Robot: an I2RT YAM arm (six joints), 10 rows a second.
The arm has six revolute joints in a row. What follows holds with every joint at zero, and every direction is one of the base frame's. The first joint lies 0.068 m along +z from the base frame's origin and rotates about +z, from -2.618 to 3.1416 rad. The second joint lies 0.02 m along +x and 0.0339 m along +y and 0.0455 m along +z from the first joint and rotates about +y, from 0 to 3.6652 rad. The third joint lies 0.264 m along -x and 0.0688 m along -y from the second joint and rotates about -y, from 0 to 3.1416 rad. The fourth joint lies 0.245 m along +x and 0.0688 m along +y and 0.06 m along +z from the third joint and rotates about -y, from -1.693 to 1.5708 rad. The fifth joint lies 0.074 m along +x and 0.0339 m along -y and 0.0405 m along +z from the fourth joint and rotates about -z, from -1.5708 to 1.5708 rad. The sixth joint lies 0.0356 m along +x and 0.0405 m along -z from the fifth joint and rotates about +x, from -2.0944 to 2.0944 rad. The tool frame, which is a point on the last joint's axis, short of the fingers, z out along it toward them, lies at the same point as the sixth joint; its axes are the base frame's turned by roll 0, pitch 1.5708 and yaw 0 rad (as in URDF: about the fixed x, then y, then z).
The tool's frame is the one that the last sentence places.
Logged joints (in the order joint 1, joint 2, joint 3, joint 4, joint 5, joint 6), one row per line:
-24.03, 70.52, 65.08, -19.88, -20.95, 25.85
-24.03, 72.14, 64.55, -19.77, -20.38, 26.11
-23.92, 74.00, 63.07, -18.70, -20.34, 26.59
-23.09, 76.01, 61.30, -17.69, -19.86, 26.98
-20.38, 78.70, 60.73, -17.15, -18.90, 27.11
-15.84, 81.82, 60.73, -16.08, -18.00, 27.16
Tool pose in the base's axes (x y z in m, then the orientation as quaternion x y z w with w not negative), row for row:
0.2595, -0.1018, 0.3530, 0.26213, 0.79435, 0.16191, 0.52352
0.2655, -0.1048, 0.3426, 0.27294, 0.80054, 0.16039, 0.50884
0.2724, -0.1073, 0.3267, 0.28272, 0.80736, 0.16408, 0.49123
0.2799, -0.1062, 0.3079, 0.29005, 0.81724, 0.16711, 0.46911
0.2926, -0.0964, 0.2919, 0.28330, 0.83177, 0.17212, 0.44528
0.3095, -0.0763, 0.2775, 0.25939, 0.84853, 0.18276, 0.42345
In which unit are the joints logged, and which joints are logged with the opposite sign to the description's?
The joints are logged in degrees. Opposite sign: none.
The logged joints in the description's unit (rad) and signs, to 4 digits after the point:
-0.4194, 1.2308, 1.1359, -0.3470, -0.3656, 0.4512
-0.4194, 1.2591, 1.1266, -0.3451, -0.3557, 0.4557
-0.4175, 1.2915, 1.1008, -0.3264, -0.3550, 0.4641
-0.4030, 1.3266, 1.0699, -0.3087, -0.3466, 0.4709
-0.3557, 1.3736, 1.0599, -0.2993, -0.3299, 0.4732
-0.2765, 1.4280, 1.0599, -0.2806, -0.3142, 0.4740

